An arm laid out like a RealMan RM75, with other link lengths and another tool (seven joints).
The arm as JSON. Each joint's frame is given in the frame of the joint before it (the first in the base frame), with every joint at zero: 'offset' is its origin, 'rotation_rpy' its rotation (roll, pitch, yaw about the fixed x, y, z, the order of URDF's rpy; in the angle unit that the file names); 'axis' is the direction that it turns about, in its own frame. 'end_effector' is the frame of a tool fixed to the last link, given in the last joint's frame.
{
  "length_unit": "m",
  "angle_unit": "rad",
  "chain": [
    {
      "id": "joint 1",
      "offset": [
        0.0,
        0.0,
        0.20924
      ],
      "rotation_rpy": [
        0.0,
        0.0,
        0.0
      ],
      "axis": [
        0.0,
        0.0,
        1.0
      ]
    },
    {
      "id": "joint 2",
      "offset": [
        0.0,
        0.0,
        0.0
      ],
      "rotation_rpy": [
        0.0,
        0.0,
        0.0
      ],
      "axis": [
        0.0,
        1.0,
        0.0
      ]
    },
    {
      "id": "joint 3",
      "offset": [
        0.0,
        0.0,
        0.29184
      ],
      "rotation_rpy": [
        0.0,
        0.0,
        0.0
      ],
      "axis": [
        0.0,
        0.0,
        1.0
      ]
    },
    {
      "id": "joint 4",
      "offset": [
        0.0,
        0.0,
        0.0
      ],
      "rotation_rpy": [
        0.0,
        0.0,
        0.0
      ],
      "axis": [
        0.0,
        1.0,
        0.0
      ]
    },
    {
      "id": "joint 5",
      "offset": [
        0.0,
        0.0,
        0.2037
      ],
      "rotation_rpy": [
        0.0,
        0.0,
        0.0
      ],
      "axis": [
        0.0,
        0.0,
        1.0
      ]
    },
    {
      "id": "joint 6",
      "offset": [
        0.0,
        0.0,
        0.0
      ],
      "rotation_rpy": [
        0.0,
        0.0,
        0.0
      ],
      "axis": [
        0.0,
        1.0,
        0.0
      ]
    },
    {
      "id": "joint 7",
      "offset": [
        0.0,
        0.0,
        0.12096
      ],
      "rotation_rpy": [
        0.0,
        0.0,
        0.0
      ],
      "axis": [
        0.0,
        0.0,
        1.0
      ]
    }
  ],
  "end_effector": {
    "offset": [
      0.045,
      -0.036,
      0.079
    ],
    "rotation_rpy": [
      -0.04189,
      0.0,
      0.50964
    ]
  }
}
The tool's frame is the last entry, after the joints.
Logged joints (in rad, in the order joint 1, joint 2, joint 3, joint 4, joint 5, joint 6, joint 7), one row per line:
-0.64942 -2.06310 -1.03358 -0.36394 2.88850 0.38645 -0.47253
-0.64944 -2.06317 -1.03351 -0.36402 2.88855 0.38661 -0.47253
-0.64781 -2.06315 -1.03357 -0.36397 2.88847 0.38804 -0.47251
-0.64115 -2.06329 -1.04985 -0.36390 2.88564 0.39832 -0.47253
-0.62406 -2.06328 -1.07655 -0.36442 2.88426 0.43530 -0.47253
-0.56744 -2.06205 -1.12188 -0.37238 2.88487 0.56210 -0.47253
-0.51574 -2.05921 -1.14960 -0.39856 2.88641 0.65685 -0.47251
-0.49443 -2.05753 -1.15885 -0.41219 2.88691 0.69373 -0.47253
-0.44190 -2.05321 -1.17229 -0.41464 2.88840 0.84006 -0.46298
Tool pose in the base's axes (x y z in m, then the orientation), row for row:
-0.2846 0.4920 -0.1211 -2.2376 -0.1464 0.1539
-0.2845 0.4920 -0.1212 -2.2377 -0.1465 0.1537
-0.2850 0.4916 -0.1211 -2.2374 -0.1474 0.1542
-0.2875 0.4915 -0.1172 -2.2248 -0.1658 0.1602
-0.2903 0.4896 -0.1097 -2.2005 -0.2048 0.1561
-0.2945 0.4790 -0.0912 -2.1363 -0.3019 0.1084
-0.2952 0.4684 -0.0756 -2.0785 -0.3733 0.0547
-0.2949 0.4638 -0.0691 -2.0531 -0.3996 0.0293
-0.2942 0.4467 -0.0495 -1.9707 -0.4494 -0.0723
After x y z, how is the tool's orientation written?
As angles about the fixed x, y, z axes (roll, pitch, yaw), in radians.
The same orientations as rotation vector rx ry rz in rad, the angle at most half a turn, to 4 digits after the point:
-2.2163 -0.2505 -0.0798
-2.2164 -0.2503 -0.0800
-2.2159 -0.2513 -0.0807
-2.1998 -0.2677 -0.0960
-2.1701 -0.2843 -0.1372
-2.0984 -0.2906 -0.2578
-2.0395 -0.2831 -0.3534
-2.0153 -0.2770 -0.3909
-1.9477 -0.2235 -0.4892

